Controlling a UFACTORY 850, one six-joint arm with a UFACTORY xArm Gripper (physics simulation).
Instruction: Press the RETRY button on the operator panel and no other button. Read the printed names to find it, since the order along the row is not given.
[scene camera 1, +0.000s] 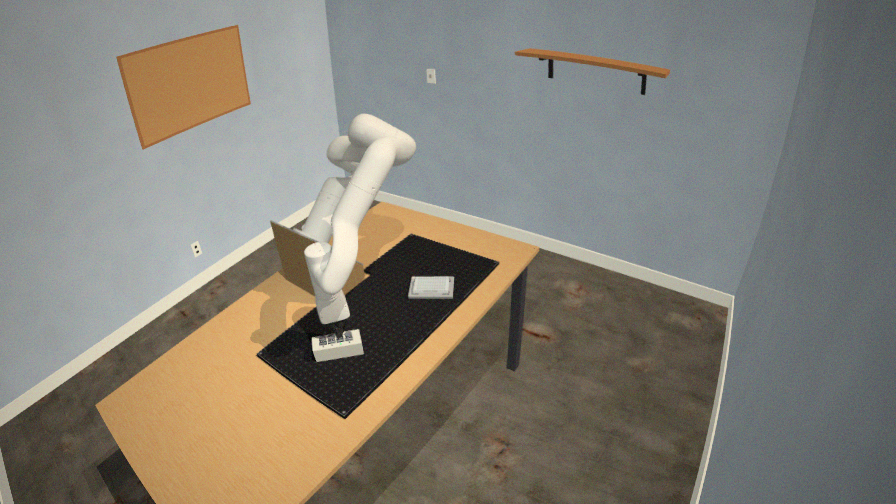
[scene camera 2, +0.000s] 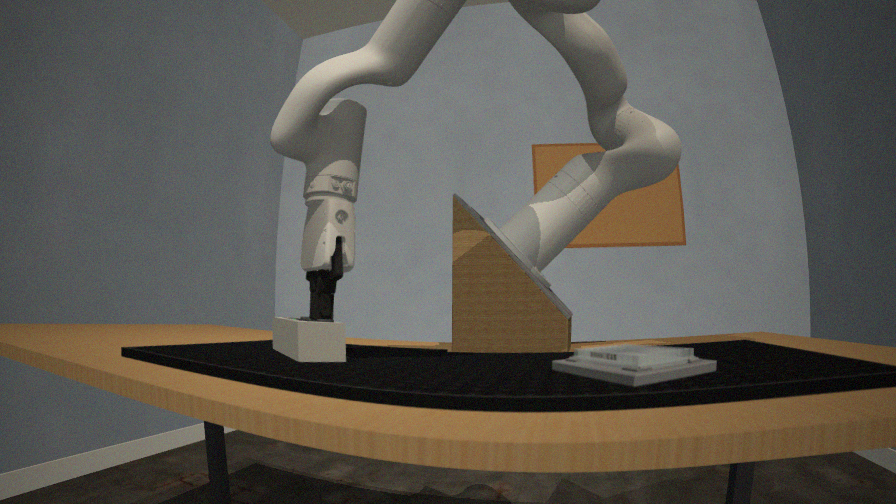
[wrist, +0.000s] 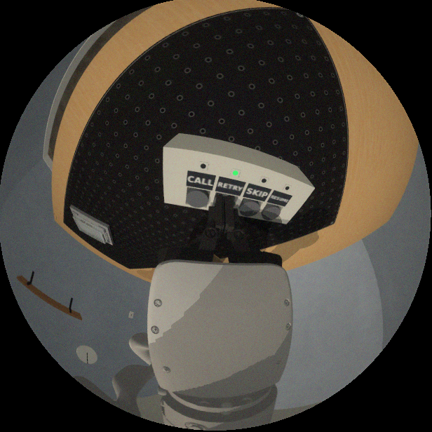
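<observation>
The white operator panel (scene camera 1: 338, 351) (scene camera 2: 321, 342) (wrist: 175, 175) stands on the black mat. In the wrist view its printed names read, from left to right, CALL, RETRY, SKIP and RESUME. The lamp (wrist: 235, 173) above RETRY glows green; the other lamps are dark. The grey CALL button (wrist: 198, 198), SKIP button (wrist: 249, 207) and RESUME button (wrist: 271, 212) show below their names. My gripper (scene camera 2: 321, 318) (wrist: 221, 204) is shut and empty, with its fingertips down at the RETRY button below the RETRY label (wrist: 230, 186). The fingers hide most of that button.
The black perforated mat (scene camera 1: 388, 325) (scene camera 2: 438, 382) (wrist: 260, 65) lies on the wooden table (scene camera 1: 206, 401) (scene camera 2: 501, 432). A light grey tray-like box (scene camera 1: 431, 287) (scene camera 2: 634, 366) (wrist: 91, 226) lies on the mat away from the panel. The wooden arm mount (scene camera 1: 294, 257) (scene camera 2: 501, 294) stands behind the mat.
</observation>
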